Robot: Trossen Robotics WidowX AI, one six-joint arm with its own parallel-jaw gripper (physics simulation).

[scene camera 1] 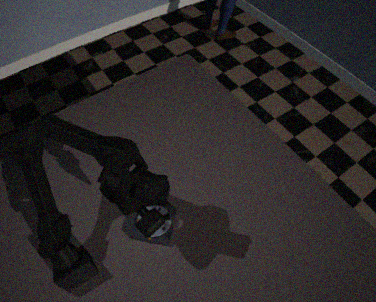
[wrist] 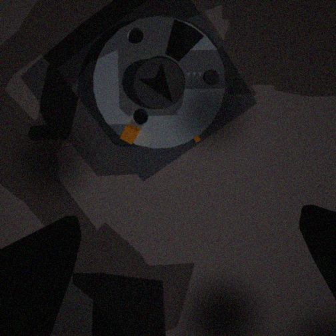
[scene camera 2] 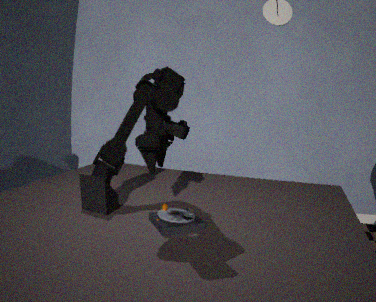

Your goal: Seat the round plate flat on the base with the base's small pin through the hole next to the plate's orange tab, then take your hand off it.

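Where they show: gripper, fingertip midpoint: (scene camera 1: 137,217) (scene camera 2: 156,170); arm's base, origin of the base link: (scene camera 1: 69,264) (scene camera 2: 98,183).
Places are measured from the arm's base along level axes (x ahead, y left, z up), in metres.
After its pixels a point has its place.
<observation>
The round grey plate (scene camera 1: 162,228) (scene camera 2: 167,216) (wrist: 107,95) lies on the dark square base (scene camera 1: 131,232) {x 0.193, y 0.030, z -0.062 m} (scene camera 2: 172,230) {x 0.294, y -0.038, z -0.071 m} (wrist: 145,167) and looks about flat. Its orange tab (scene camera 2: 165,206) {x 0.230, y 0.037, z -0.038 m} (wrist: 130,134) is at the lower left of the plate in the wrist view, with a dark round hole (wrist: 140,116) beside it. A small orange mark (scene camera 1: 149,239) {x 0.232, y -0.017, z -0.062 m} (scene camera 2: 158,219) {x 0.236, y -0.013, z -0.061 m} (wrist: 197,139) on the base shows at the plate's edge, apart from the tab. I cannot make out the pin in any hole. My gripper (scene camera 2: 156,169) {x 0.220, y 0.005, z 0.076 m} (wrist: 192,222) is open and empty, raised above and clear of the plate.
The brown table top (scene camera 1: 200,125) {x 0.606, y 0.310, z -0.086 m} (scene camera 2: 280,225) {x 0.556, y 0.155, z -0.086 m} carries the arm's base (scene camera 1: 77,270) {x 0.020, y -0.034, z 0.024 m} (scene camera 2: 95,194) {x 0.018, y -0.035, z -0.024 m}. Broad arm shadows fall around the plate. A checkered floor (scene camera 1: 295,120) lies beyond the table, with a person's legs (scene camera 1: 226,17) far back. A round clock (scene camera 2: 277,12) hangs on the wall.
</observation>
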